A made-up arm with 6 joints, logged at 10 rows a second.
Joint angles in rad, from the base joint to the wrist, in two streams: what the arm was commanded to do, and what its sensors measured. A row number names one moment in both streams.
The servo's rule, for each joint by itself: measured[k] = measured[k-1] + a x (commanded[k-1-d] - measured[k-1]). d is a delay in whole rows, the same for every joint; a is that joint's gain. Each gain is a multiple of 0.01, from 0.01 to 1. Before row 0 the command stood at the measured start. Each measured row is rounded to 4 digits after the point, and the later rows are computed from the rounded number. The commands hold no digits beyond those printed.
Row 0, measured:
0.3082, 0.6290, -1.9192, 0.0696, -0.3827, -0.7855
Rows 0 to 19, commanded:
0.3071, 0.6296, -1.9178, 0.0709, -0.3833, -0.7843
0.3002, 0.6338, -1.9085, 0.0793, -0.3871, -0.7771
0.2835, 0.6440, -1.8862, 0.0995, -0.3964, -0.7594
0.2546, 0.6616, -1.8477, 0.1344, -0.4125, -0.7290
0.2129, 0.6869, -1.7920, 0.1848, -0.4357, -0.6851
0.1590, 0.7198, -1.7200, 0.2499, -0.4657, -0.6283
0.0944, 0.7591, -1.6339, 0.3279, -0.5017, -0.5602
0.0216, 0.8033, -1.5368, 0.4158, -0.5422, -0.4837
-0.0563, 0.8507, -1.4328, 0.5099, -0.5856, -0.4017
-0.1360, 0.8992, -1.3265, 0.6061, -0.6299, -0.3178
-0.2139, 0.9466, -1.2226, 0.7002, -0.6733, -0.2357
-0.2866, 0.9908, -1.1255, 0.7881, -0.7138, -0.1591
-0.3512, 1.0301, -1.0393, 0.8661, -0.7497, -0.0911
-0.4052, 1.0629, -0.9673, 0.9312, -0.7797, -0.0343
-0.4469, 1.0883, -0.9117, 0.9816, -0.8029, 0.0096
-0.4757, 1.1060, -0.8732, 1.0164, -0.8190, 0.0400
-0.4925, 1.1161, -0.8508, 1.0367, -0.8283, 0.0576
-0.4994, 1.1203, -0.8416, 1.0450, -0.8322, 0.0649
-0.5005, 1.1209, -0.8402, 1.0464, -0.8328, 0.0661
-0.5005, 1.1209, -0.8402, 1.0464, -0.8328, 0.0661
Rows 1 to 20, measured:
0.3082, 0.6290, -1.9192, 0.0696, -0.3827, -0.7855
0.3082, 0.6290, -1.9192, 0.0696, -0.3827, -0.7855
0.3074, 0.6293, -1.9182, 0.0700, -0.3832, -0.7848
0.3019, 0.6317, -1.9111, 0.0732, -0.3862, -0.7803
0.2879, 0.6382, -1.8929, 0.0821, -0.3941, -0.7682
0.2626, 0.6506, -1.8599, 0.0999, -0.4083, -0.7455
0.2248, 0.6698, -1.8103, 0.1288, -0.4294, -0.7105
0.1748, 0.6963, -1.7444, 0.1700, -0.4574, -0.6628
0.1137, 0.7296, -1.6637, 0.2237, -0.4915, -0.6033
0.0437, 0.7687, -1.5711, 0.2890, -0.5305, -0.5339
-0.0323, 0.8122, -1.4701, 0.3641, -0.5729, -0.4572
-0.1111, 0.8583, -1.3653, 0.4464, -0.6168, -0.3763
-0.1892, 0.9051, -1.2611, 0.5327, -0.6603, -0.2948
-0.2632, 0.9505, -1.1621, 0.6195, -0.7015, -0.2161
-0.3301, 0.9927, -1.0725, 0.7033, -0.7386, -0.1436
-0.3872, 1.0299, -0.9957, 0.7808, -0.7702, -0.0802
-0.4326, 1.0609, -0.9344, 0.8491, -0.7954, -0.0281
-0.4654, 1.0848, -0.8897, 0.9060, -0.8136, 0.0114
-0.4860, 1.1014, -0.8613, 0.9504, -0.8249, 0.0382
-0.4962, 1.1114, -0.8469, 0.9826, -0.8305, 0.0537
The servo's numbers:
d 2
a 0.76 0.53 0.73 0.34 0.77 0.58

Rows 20 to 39, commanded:
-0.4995, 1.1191, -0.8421, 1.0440, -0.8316, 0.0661
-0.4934, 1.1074, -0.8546, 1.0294, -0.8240, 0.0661
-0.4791, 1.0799, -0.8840, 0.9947, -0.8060, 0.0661
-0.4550, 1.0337, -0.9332, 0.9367, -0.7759, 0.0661
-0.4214, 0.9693, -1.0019, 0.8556, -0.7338, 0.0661
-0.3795, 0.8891, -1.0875, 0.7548, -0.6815, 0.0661
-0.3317, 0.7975, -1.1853, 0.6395, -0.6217, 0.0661
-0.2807, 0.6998, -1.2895, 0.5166, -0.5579, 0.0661
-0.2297, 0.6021, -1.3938, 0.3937, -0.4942, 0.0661
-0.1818, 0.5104, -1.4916, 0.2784, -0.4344, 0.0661
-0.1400, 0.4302, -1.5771, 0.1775, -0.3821, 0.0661
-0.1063, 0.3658, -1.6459, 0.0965, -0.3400, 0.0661
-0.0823, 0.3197, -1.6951, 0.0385, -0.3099, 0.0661
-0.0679, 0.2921, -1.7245, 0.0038, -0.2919, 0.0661
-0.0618, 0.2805, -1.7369, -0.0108, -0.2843, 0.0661
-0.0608, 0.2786, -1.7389, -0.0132, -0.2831, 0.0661
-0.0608, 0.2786, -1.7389, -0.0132, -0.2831, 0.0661
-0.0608, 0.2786, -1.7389, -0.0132, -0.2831, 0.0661
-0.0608, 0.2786, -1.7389, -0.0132, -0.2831, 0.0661
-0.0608, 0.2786, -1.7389, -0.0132, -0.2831, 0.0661
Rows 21 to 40, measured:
-0.4995, 1.1164, -0.8420, 1.0043, -0.8323, 0.0609
-0.5003, 1.1188, -0.8407, 1.0186, -0.8327, 0.0639
-0.4997, 1.1190, -0.8417, 1.0272, -0.8319, 0.0652
-0.4949, 1.1129, -0.8511, 1.0279, -0.8258, 0.0657
-0.4829, 1.0954, -0.8751, 1.0166, -0.8106, 0.0659
-0.4617, 1.0627, -0.9175, 0.9894, -0.7839, 0.0660
-0.4311, 1.0132, -0.9791, 0.9439, -0.7453, 0.0661
-0.3919, 0.9474, -1.0582, 0.8796, -0.6962, 0.0661
-0.3461, 0.8680, -1.1510, 0.7980, -0.6388, 0.0661
-0.2964, 0.7789, -1.2521, 0.7023, -0.5765, 0.0661
-0.2457, 0.6852, -1.3555, 0.5974, -0.5131, 0.0661
-0.1971, 0.5926, -1.4549, 0.4889, -0.4525, 0.0661
-0.1537, 0.5065, -1.5441, 0.3830, -0.3983, 0.0661
-0.1177, 0.4319, -1.6184, 0.2856, -0.3534, 0.0661
-0.0908, 0.3724, -1.6744, 0.2016, -0.3199, 0.0661
-0.0734, 0.3298, -1.7110, 0.1343, -0.2983, 0.0661
-0.0646, 0.3037, -1.7299, 0.0850, -0.2875, 0.0661
-0.0617, 0.2904, -1.7365, 0.0516, -0.2841, 0.0661
-0.0610, 0.2841, -1.7383, 0.0296, -0.2833, 0.0661
-0.0608, 0.2812, -1.7387, 0.0150, -0.2831, 0.0661

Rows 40 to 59, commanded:
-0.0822, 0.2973, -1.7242, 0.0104, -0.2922, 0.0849
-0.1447, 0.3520, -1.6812, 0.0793, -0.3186, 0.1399
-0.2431, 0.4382, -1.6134, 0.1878, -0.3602, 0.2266
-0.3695, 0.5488, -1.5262, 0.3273, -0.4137, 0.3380
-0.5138, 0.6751, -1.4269, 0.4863, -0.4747, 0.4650
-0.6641, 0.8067, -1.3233, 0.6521, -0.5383, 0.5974
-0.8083, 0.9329, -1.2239, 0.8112, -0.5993, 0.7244
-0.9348, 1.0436, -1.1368, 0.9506, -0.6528, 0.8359
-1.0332, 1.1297, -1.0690, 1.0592, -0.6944, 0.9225
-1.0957, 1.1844, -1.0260, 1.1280, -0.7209, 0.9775
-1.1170, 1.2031, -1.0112, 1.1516, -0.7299, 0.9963
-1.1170, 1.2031, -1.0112, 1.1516, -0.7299, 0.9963
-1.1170, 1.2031, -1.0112, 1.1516, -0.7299, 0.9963
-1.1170, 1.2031, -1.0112, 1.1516, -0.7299, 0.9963
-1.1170, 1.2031, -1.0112, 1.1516, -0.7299, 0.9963
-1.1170, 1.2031, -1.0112, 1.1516, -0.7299, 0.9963
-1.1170, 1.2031, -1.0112, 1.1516, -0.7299, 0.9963
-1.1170, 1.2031, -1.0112, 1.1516, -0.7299, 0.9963
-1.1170, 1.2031, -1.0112, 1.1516, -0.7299, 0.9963
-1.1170, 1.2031, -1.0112, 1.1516, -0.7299, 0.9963
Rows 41 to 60, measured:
-0.0608, 0.2798, -1.7388, 0.0054, -0.2831, 0.0661
-0.0608, 0.2792, -1.7389, -0.0009, -0.2831, 0.0661
-0.0771, 0.2888, -1.7282, 0.0029, -0.2901, 0.0770
-0.1285, 0.3223, -1.6939, 0.0289, -0.3120, 0.1135
-0.2156, 0.3837, -1.6351, 0.0829, -0.3491, 0.1791
-0.3326, 0.4712, -1.5556, 0.1660, -0.3988, 0.2713
-0.4703, 0.5793, -1.4616, 0.2749, -0.4572, 0.3836
-0.6176, 0.6998, -1.3606, 0.4031, -0.5196, 0.5076
-0.7625, 0.8233, -1.2608, 0.5419, -0.5810, 0.6333
-0.8934, 0.9401, -1.1703, 0.6809, -0.6363, 0.7508
-0.9996, 1.0406, -1.0964, 0.8095, -0.6810, 0.8504
-1.0726, 1.1168, -1.0450, 0.9178, -0.7117, 0.9241
-1.1063, 1.1625, -1.0203, 0.9973, -0.7257, 0.9660
-1.1144, 1.1840, -1.0137, 1.0498, -0.7289, 0.9836
-1.1164, 1.1941, -1.0119, 1.0844, -0.7297, 0.9910
-1.1169, 1.1989, -1.0114, 1.1072, -0.7299, 0.9941
-1.1170, 1.2011, -1.0113, 1.1223, -0.7299, 0.9954
-1.1170, 1.2022, -1.0112, 1.1323, -0.7299, 0.9959
-1.1170, 1.2027, -1.0112, 1.1389, -0.7299, 0.9961
-1.1170, 1.2029, -1.0112, 1.1432, -0.7299, 0.9962

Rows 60 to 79, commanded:
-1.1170, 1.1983, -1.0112, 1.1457, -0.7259, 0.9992
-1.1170, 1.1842, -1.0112, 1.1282, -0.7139, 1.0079
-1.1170, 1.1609, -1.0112, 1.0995, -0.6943, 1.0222
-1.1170, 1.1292, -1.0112, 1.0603, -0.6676, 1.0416
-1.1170, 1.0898, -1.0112, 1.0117, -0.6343, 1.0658
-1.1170, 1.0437, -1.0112, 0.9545, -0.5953, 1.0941
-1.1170, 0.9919, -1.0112, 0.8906, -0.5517, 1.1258
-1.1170, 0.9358, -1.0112, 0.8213, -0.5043, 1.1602
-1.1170, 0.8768, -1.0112, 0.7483, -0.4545, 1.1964
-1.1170, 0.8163, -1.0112, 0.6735, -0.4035, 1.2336
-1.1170, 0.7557, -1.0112, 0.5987, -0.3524, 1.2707
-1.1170, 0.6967, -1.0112, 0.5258, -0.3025, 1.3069
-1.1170, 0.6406, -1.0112, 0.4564, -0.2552, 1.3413
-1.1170, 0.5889, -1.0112, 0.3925, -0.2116, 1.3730
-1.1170, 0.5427, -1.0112, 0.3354, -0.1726, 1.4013
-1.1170, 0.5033, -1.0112, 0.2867, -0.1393, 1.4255
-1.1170, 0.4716, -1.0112, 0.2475, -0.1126, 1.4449
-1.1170, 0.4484, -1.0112, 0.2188, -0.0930, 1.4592
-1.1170, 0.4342, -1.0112, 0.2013, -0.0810, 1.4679
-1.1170, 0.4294, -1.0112, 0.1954, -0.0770, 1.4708
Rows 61 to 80, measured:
-1.1170, 1.2030, -1.0112, 1.1461, -0.7299, 0.9963
-1.1170, 1.2031, -1.0112, 1.1480, -0.7299, 0.9963
-1.1170, 1.2006, -1.0112, 1.1472, -0.7268, 0.9980
-1.1170, 1.1919, -1.0112, 1.1407, -0.7169, 1.0037
-1.1170, 1.1755, -1.0112, 1.1267, -0.6995, 1.0144
-1.1170, 1.1510, -1.0112, 1.1041, -0.6749, 1.0302
-1.1170, 1.1186, -1.0112, 1.0727, -0.6436, 1.0508
-1.1170, 1.0789, -1.0112, 1.0325, -0.6064, 1.0759
-1.1170, 1.0328, -1.0112, 0.9843, -0.5643, 1.1048
-1.1170, 0.9814, -1.0112, 0.9289, -0.5181, 1.1369
-1.1170, 0.9260, -1.0112, 0.8675, -0.4691, 1.1714
-1.1170, 0.8679, -1.0112, 0.8015, -0.4186, 1.2075
-1.1170, 0.8084, -1.0112, 0.7325, -0.3676, 1.2442
-1.1170, 0.7492, -1.0112, 0.6622, -0.3175, 1.2806
-1.1170, 0.6916, -1.0112, 0.5922, -0.2695, 1.3158
-1.1170, 0.6372, -1.0112, 0.5243, -0.2249, 1.3490
-1.1170, 0.5871, -1.0112, 0.4601, -0.1846, 1.3793
-1.1170, 0.5427, -1.0112, 0.4011, -0.1497, 1.4061
-1.1170, 0.5050, -1.0112, 0.3489, -0.1211, 1.4286
-1.1170, 0.4750, -1.0112, 0.3047, -0.0995, 1.4463

